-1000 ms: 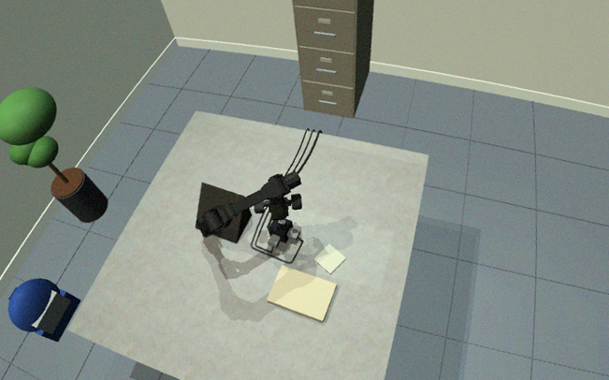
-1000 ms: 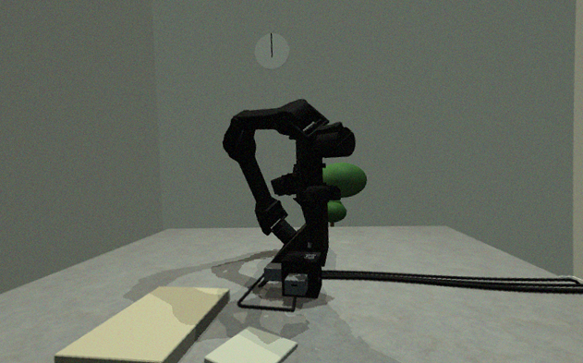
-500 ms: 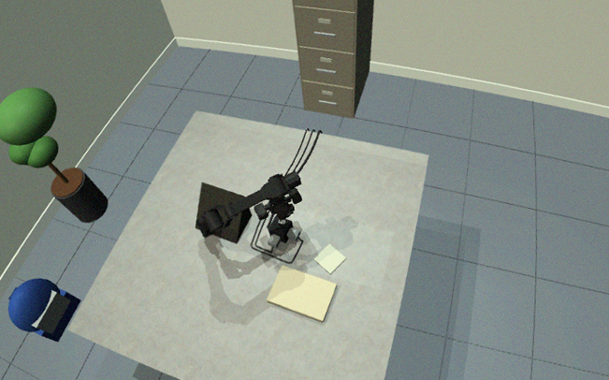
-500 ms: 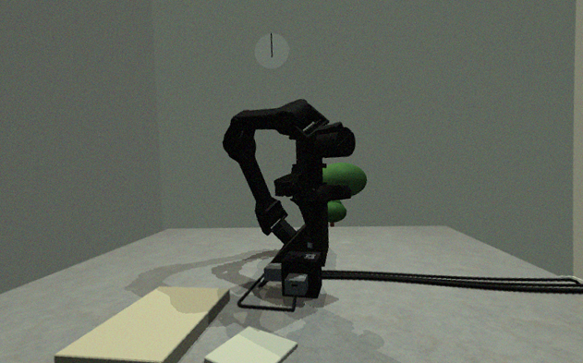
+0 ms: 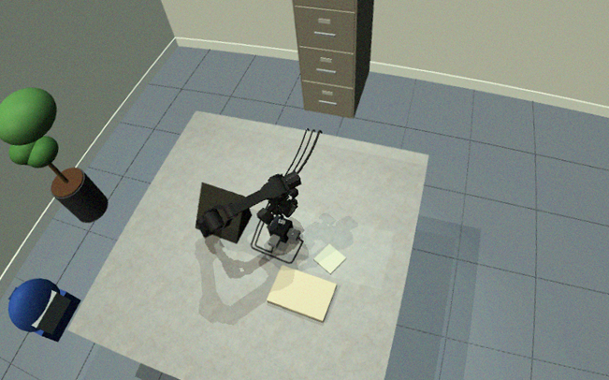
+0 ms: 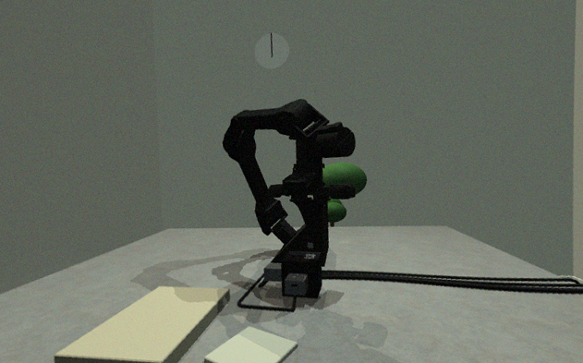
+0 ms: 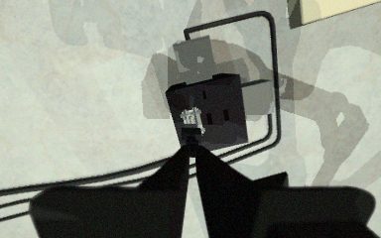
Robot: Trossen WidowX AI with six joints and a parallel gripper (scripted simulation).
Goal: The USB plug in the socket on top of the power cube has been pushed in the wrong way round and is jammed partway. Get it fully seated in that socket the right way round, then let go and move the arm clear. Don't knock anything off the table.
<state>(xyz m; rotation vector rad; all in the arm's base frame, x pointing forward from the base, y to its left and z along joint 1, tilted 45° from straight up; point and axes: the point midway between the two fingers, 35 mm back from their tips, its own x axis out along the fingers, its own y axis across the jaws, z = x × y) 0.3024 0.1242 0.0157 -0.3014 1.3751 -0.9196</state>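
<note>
My gripper tip is 20 mm above the USB plug. Round my gripper tip: pale pad: 230 mm ahead, 130 mm below, 80 mm to the right; cream pad: 260 mm to the right, 170 mm ahead, 120 mm below.
</note>
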